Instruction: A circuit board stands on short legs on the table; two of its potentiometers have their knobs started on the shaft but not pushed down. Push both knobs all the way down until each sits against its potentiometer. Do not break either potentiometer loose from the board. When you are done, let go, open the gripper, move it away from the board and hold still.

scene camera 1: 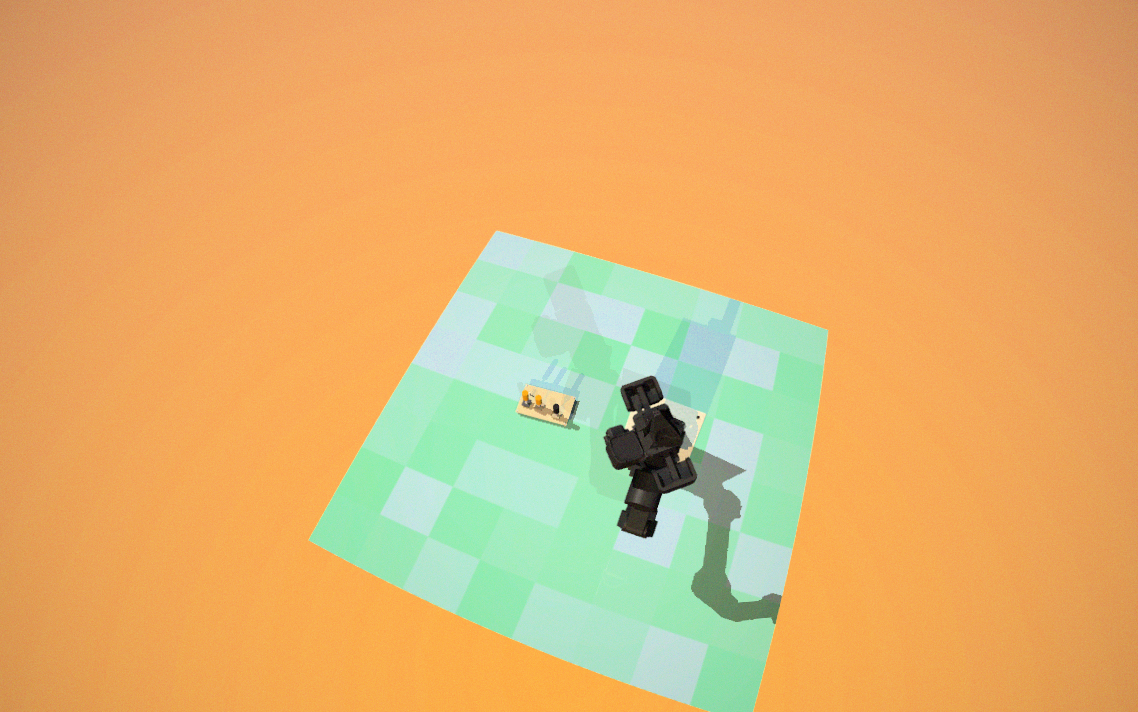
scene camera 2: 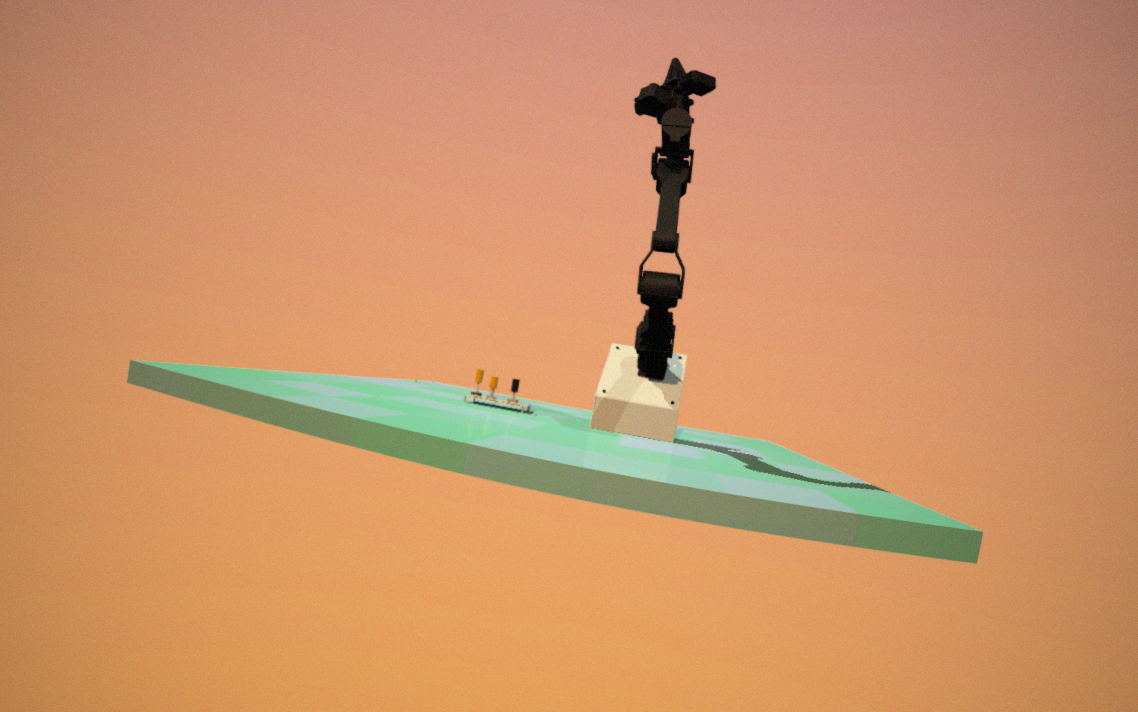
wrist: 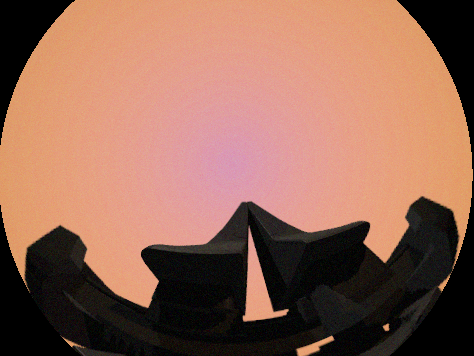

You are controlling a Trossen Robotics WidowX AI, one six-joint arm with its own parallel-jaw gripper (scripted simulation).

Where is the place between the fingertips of my gripper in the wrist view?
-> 246,206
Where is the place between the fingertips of my gripper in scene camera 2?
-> At 675,58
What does my gripper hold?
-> Nothing.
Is my gripper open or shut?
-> Shut.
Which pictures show my gripper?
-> Scene camera 1, scene camera 2 and the wrist view: all of them.
